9 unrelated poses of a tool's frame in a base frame.
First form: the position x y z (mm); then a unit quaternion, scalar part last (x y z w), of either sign.
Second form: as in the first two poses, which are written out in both.
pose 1, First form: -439.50 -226.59 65.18 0.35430 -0.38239 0.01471 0.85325
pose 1, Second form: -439.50 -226.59 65.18 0.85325 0.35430 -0.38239 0.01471
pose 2, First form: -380.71 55.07 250.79 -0.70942 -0.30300 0.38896 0.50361
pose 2, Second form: -380.71 55.07 250.79 0.50361 -0.70942 -0.30300 0.38896
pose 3, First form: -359.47 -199.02 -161.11 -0.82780 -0.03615 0.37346 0.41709
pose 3, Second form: -359.47 -199.02 -161.11 0.41709 -0.82780 -0.03615 0.37346
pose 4, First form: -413.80 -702.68 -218.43 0.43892 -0.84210 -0.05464 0.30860
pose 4, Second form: -413.80 -702.68 -218.43 0.30860 0.43892 -0.84210 -0.05464
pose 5, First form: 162.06 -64.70 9.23 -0.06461 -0.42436 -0.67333 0.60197
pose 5, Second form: 162.06 -64.70 9.23 0.60197 -0.06461 -0.42436 -0.67333
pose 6, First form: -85.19 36.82 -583.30 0.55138 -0.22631 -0.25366 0.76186
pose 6, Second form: -85.19 36.82 -583.30 0.76186 0.55138 -0.22631 -0.25366
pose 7, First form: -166.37 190.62 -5.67 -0.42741 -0.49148 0.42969 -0.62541
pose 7, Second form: -166.37 190.62 -5.67 0.62541 0.42741 0.49148 -0.42969
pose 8, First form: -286.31 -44.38 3.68 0.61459 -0.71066 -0.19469 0.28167
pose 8, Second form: -286.31 -44.38 3.68 0.28167 0.61459 -0.71066 -0.19469
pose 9, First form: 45.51 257.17 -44.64 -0.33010 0.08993 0.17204 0.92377
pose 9, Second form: 45.51 257.17 -44.64 0.92377 -0.33010 0.08993 0.17204
